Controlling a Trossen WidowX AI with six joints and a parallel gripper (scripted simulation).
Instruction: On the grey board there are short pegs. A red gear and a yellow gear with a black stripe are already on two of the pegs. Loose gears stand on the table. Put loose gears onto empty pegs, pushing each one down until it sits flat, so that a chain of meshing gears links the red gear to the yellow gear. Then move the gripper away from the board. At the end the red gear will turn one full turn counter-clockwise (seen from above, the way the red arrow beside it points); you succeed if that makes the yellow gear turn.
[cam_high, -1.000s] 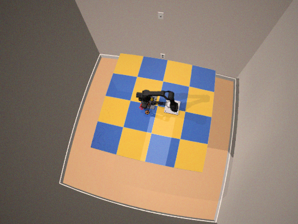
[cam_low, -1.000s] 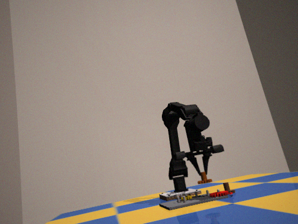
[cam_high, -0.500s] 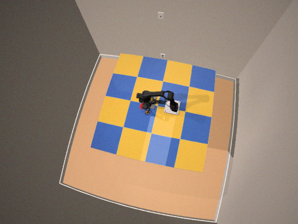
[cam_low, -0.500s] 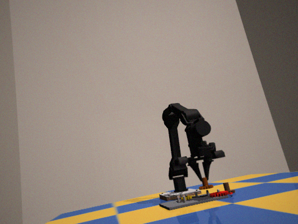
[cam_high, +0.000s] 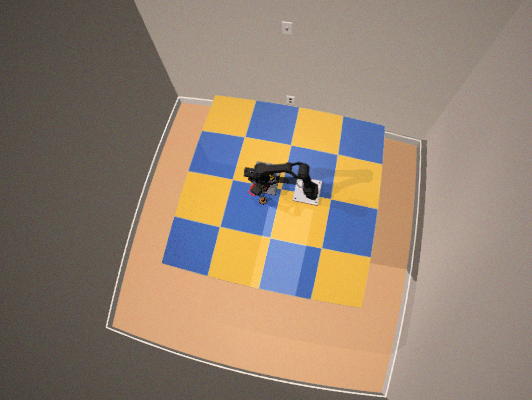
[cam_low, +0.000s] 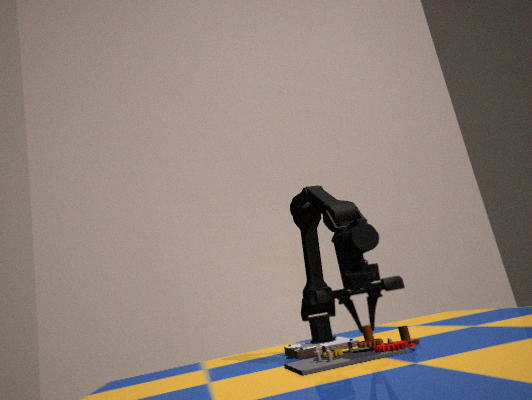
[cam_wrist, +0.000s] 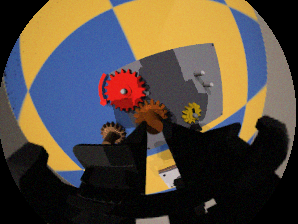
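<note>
Now: the red gear 5 cm ahead of my gripper tip, 3 cm to the left of it and 3 cm below it. Round my gripper tip: red arrow (6 cm ahead, 7 cm to the left, 4 cm below); then yellow gear (2 cm behind, 8 cm to the right, 3 cm below); then orange gear (1 cm below).
</note>
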